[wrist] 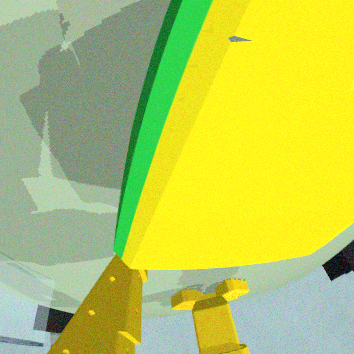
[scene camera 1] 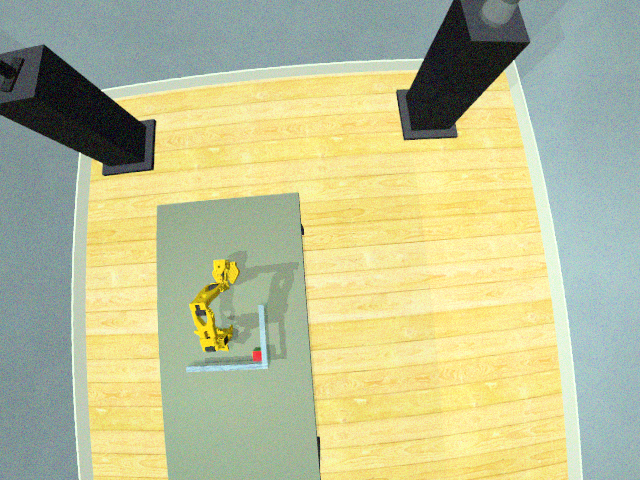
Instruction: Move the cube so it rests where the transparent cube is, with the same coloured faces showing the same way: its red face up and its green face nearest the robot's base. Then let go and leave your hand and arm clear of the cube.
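Seen in the pictures: hand at its tool point: [wrist: 151, 235] [scene camera 1: 231, 325]; arm's base at its link origin: [wrist: 206, 287] [scene camera 1: 227, 277].
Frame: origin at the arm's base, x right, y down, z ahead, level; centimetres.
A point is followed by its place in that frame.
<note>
In the wrist view a very large, close cube [wrist: 240, 150] shows a broad yellow face and a green side on its left; its edges run out of the picture. One notched jaw [wrist: 107, 310] comes up from the lower left to the cube's lower left corner, and the cube hides its tip; the moving jaw cannot be made out. My gripper [scene camera 1: 225, 338] is open, left of a small cube shape [scene camera 1: 256, 355] {z 31.0, x -11.7, y -4.0 cm} with red top and green side towards the base. I cannot tell whether this shape is solid or transparent. No separate yellow-faced cube can be made out at the yellow gripper.
Two pale blue bars [scene camera 1: 262, 330] {z 21.0, x -15.3, y -6.0 cm} [scene camera 1: 227, 367] {z 34.2, x -0.7, y -6.0 cm} meet in a corner around the red-topped shape on the grey-green table [scene camera 1: 232, 423] {z 59.5, x 1.6, y 0.0 cm}. The robot's base [scene camera 1: 222, 270] {z -2.9, x -1.3, y -7.1 cm} stands farther up the table. Two black pillars [scene camera 1: 87, 113] [scene camera 1: 449, 77] stand on the wooden floor, away from the table.
</note>
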